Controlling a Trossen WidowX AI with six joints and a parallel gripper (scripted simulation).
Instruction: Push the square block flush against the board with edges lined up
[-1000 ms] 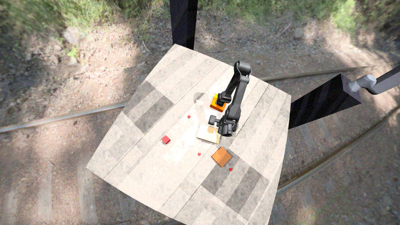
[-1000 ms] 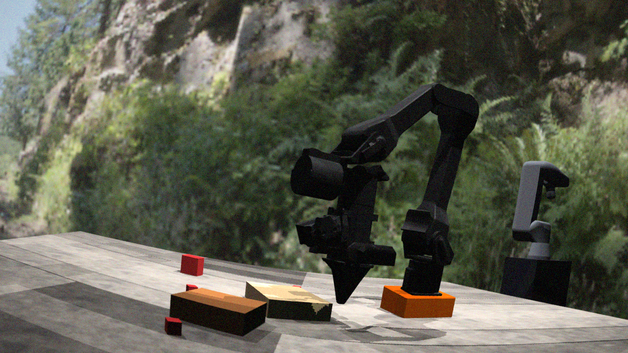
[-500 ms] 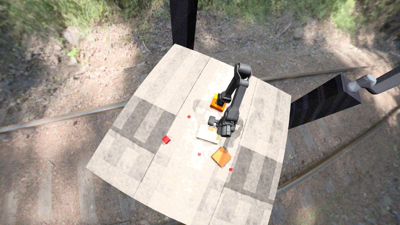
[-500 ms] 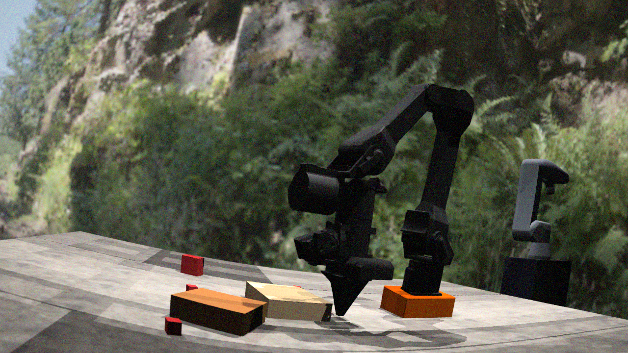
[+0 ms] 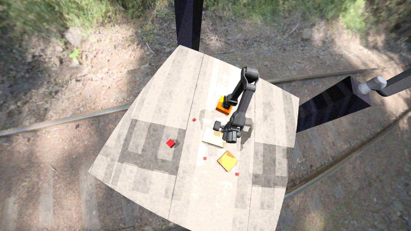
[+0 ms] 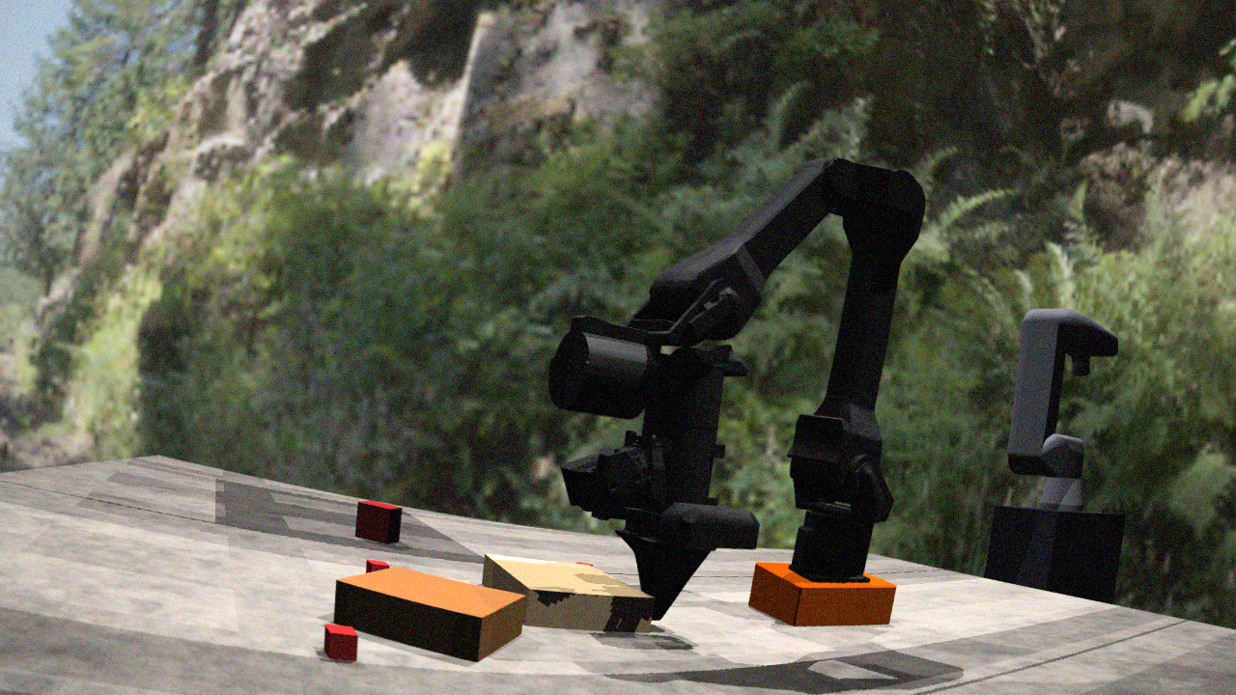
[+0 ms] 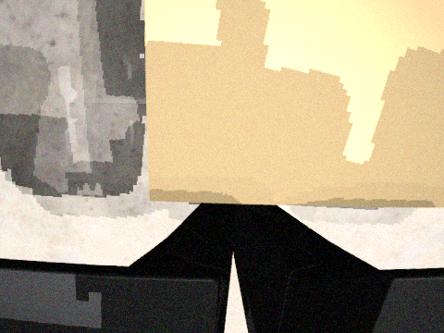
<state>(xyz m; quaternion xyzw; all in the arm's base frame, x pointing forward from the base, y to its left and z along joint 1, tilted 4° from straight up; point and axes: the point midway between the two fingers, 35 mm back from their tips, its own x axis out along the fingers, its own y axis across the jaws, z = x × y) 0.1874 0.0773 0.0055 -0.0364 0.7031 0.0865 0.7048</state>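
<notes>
Now: gripper tip 70 mm short of the board, 50 mm to the left of it and 10 mm below it. From my gripper tip the other things lie so: orange square block: 170 mm ahead, 100 mm to the left, 10 mm above; then red cube: 290 mm to the right, 250 mm ahead, 10 mm above.
</notes>
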